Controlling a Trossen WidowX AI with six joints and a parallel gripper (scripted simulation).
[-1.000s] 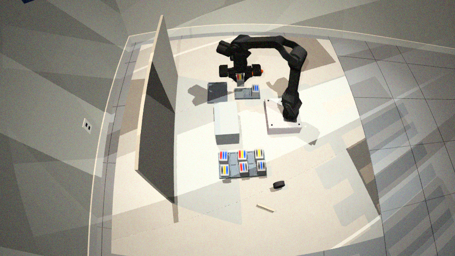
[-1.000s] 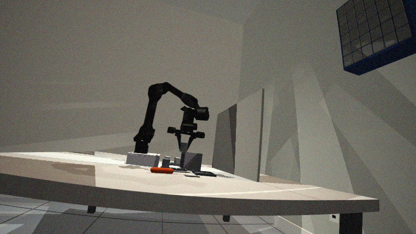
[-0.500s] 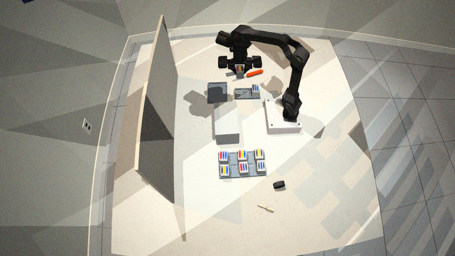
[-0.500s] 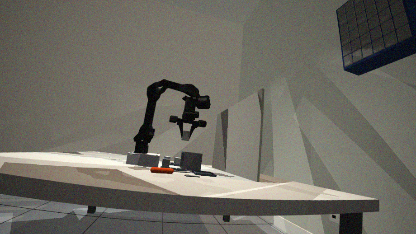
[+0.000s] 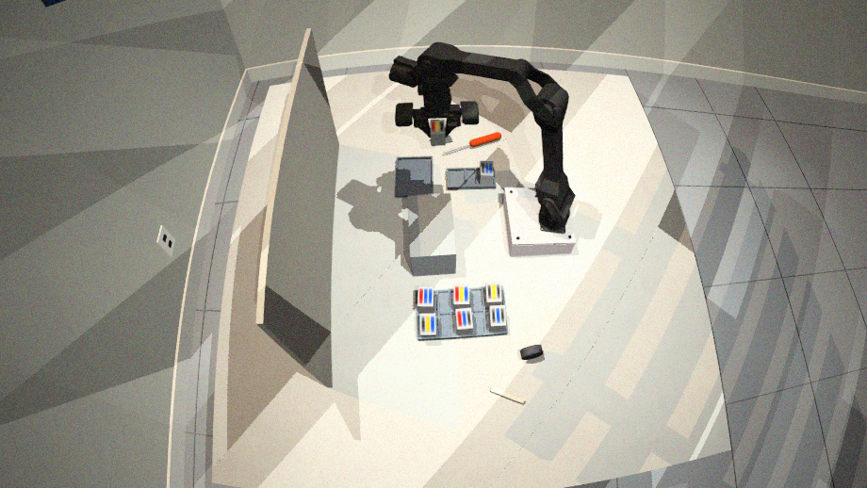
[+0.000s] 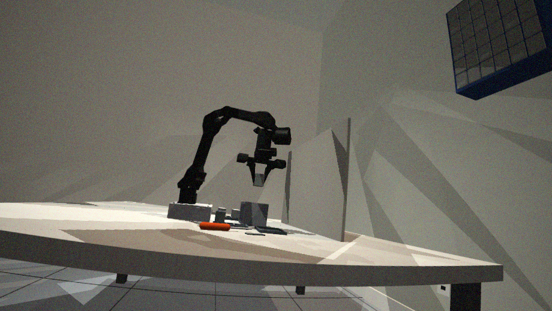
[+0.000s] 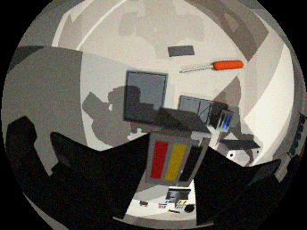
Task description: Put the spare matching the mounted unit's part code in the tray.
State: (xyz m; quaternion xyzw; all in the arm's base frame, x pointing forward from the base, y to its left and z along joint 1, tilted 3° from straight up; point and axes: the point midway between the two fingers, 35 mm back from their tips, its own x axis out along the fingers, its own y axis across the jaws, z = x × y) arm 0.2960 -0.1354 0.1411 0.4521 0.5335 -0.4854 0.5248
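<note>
Now: gripper tip 6 cm short of the dark grey tray and 17 cm above it. Round my gripper tip: grey block 1 cm behind, 21 cm to the left, 12 cm below; black tape roll 25 cm behind, 46 cm to the left, 15 cm below; upright panel 25 cm ahead, 24 cm to the left, 5 cm above.
</note>
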